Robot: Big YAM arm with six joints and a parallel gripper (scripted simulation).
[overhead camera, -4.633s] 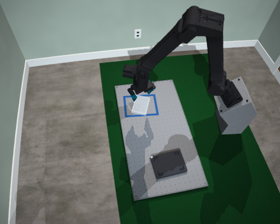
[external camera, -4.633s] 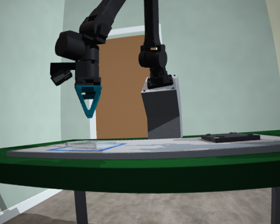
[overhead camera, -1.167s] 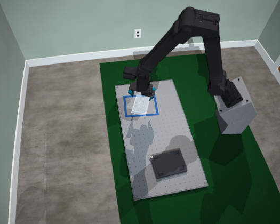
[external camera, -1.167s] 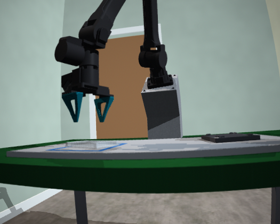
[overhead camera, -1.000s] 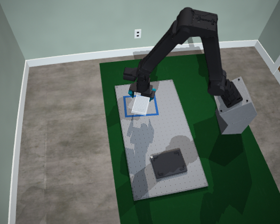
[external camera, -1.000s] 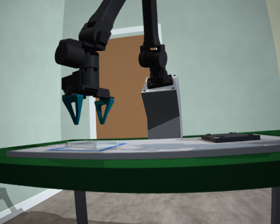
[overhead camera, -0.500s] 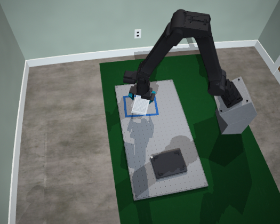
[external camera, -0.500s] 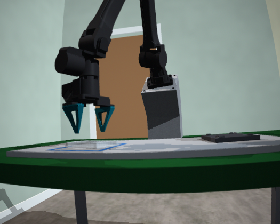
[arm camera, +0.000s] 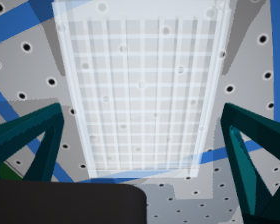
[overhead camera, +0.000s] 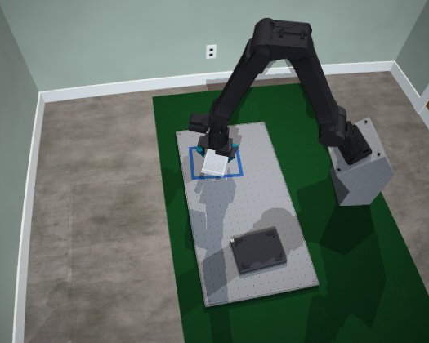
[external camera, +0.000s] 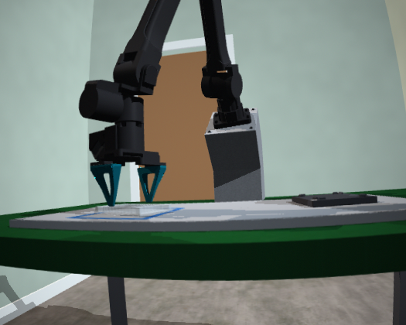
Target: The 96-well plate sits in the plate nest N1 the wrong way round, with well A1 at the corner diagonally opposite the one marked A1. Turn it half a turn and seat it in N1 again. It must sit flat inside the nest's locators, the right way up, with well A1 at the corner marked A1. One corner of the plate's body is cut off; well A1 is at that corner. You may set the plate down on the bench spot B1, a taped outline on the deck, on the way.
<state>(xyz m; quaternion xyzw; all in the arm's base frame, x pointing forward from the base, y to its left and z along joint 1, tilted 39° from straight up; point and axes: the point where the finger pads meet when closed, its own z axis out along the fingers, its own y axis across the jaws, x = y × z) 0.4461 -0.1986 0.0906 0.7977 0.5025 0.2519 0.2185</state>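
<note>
The 96-well plate is 2 cm below my hand. Round my hand: plate nest N1: 4 cm behind, 39 cm to the left, 2 cm below; then A1 label: 3 cm ahead, 33 cm to the left, 1 cm below.
</note>
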